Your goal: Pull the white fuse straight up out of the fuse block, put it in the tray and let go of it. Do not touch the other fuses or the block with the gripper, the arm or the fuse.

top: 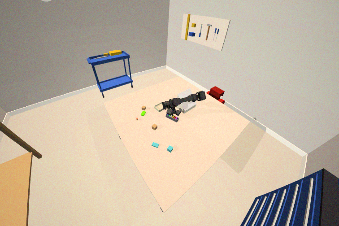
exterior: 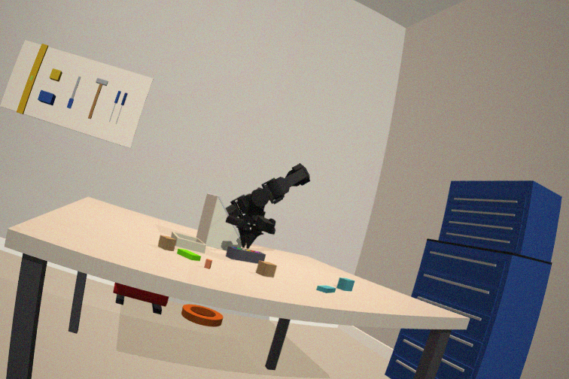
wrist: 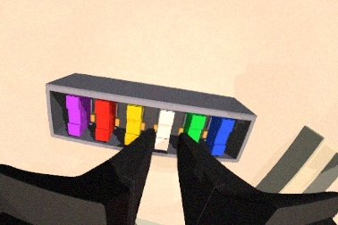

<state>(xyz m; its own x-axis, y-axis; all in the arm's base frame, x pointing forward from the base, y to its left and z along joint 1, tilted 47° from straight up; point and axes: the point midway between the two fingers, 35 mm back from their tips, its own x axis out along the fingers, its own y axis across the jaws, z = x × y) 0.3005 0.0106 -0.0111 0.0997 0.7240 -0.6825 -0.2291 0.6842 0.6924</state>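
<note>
My gripper tip is now 20 mm above the white fuse. Also, from my gripper tip: green fuse (20 mm to the right, 20 mm below); then yellow fuse (20 mm to the left, 20 mm below, 10 mm behind); then blue fuse (40 mm to the right, 20 mm below, 10 mm ahead).
</note>
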